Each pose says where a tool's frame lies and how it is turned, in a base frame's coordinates. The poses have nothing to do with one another.
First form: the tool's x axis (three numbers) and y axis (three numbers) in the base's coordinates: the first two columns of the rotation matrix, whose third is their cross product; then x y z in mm.
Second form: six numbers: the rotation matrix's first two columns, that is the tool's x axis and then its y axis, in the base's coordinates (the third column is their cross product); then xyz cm. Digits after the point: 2 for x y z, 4 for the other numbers.
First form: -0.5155 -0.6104 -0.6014 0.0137 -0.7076 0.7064 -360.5 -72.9 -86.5
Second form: -0.5155 -0.6104 -0.6014 0.0137 -0.7076 0.7064 -36.05 -7.29 -8.65
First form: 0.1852 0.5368 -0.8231 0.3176 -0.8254 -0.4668 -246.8 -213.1 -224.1
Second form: 0.1852 0.5368 -0.8231 0.3176 -0.8254 -0.4668 -24.68 -21.31 -22.41
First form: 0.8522 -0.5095 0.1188 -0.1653 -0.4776 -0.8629 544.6 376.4 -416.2
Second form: 0.8522 -0.5095 0.1188 -0.1653 -0.4776 -0.8629 54.46 37.64 -41.62
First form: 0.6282 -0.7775 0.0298 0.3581 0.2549 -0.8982 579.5 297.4 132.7
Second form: 0.6282 -0.7775 0.0298 0.3581 0.2549 -0.8982 57.95 29.74 13.27
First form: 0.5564 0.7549 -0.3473 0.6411 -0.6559 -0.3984 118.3 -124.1 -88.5
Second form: 0.5564 0.7549 -0.3473 0.6411 -0.6559 -0.3984 11.83 -12.41 -8.85
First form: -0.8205 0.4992 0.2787 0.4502 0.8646 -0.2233 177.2 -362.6 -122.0
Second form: -0.8205 0.4992 0.2787 0.4502 0.8646 -0.2233 17.72 -36.26 -12.20
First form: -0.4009 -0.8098 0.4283 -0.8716 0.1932 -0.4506 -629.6 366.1 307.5
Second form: -0.4009 -0.8098 0.4283 -0.8716 0.1932 -0.4506 -62.96 36.61 30.75
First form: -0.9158 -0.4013 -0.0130 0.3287 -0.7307 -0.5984 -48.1 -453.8 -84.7
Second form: -0.9158 -0.4013 -0.0130 0.3287 -0.7307 -0.5984 -4.81 -45.38 -8.47
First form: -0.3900 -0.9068 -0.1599 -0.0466 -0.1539 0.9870 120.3 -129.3 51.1
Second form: -0.3900 -0.9068 -0.1599 -0.0466 -0.1539 0.9870 12.03 -12.93 5.11
